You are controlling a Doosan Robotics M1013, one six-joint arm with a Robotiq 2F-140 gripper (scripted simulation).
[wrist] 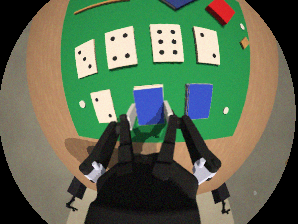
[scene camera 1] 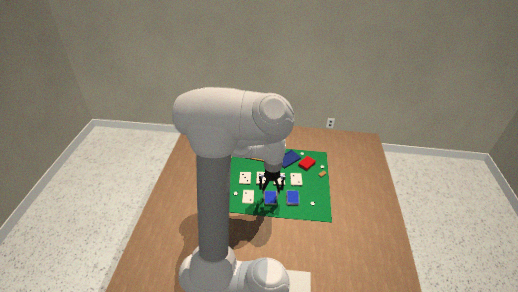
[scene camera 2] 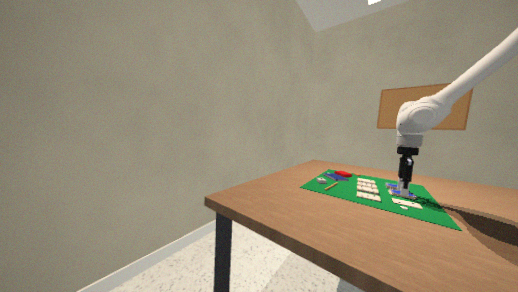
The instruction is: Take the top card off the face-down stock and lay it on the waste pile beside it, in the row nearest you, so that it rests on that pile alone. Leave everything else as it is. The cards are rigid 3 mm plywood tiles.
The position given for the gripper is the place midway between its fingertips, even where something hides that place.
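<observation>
The gripper [wrist: 149, 107] is in sight, and so is a green mat [scene camera 1: 316, 189], which can also be seen in the wrist view [wrist: 230, 79].
</observation>
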